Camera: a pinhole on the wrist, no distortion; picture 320 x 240 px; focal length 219.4 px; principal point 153.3 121.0 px. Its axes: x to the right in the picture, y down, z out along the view. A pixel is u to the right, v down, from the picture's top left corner.
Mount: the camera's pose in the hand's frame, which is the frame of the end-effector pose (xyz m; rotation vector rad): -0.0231 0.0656 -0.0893 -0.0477 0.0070 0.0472
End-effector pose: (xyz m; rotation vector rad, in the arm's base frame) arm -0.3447 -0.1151 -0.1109 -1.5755 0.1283 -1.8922
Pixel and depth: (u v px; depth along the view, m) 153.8 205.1 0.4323
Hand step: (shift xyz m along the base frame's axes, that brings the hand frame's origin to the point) 0.4104 -0.0703 -0.0518
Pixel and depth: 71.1 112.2 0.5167
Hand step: 0.4256 0.2088 -0.0918
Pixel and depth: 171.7 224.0 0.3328
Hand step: 0.3137 -0.1073 -0.0498
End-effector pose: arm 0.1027 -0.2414 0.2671 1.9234 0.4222 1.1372
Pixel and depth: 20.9 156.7 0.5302
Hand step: 0.1652 -0.5315 -0.1644
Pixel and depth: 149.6 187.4 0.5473
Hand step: 0.3256 -0.3963 0.0787
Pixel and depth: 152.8 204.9 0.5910
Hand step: 0.3549 -0.4500 0.1221
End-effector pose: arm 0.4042 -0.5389 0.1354 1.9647 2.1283 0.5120
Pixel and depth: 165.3 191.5 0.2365
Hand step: 0.1962 0.0131 -0.0742
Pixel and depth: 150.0 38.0 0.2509
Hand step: 0.0481 -0.0024 -0.1610
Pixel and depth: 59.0 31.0 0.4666
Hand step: 0.0617 -0.1710 -0.4178
